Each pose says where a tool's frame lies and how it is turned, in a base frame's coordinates. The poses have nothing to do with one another.
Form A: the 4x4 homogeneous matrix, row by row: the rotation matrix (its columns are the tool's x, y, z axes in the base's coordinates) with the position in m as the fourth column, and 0 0 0 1 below. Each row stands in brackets.
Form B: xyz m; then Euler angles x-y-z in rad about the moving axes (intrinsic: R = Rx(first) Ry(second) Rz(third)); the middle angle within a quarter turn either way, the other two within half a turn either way. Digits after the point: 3 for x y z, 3 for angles.
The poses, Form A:
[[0.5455 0.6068 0.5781 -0.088], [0.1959 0.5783 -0.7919 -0.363], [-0.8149 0.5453 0.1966 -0.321], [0 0 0 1]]
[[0.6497 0.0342 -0.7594 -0.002], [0.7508 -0.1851 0.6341 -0.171], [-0.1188 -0.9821 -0.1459 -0.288], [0 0 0 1]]
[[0.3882 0.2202 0.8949 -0.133], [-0.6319 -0.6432 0.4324 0.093], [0.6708 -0.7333 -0.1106 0.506], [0 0 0 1]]
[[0.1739 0.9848 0.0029 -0.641], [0.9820 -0.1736 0.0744 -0.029], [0.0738 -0.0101 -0.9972 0.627], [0 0 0 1]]
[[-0.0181 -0.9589 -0.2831 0.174], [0.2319 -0.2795 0.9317 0.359], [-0.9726 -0.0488 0.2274 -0.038], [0 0 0 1]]
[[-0.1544 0.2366 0.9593 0.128], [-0.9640 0.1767 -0.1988 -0.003], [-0.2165 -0.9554 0.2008 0.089], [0 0 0 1]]
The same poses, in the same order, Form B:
-0.088 -0.363 -0.321 1.327 0.616 -0.839
-0.002 -0.171 -0.288 -1.797 -0.862 -0.053
-0.133 0.093 0.506 -1.821 1.108 -0.516
-0.641 -0.029 0.627 -3.067 0.003 -1.396
0.174 0.359 -0.038 -1.331 -0.287 1.590
0.128 -0.003 0.089 0.780 1.284 -2.149

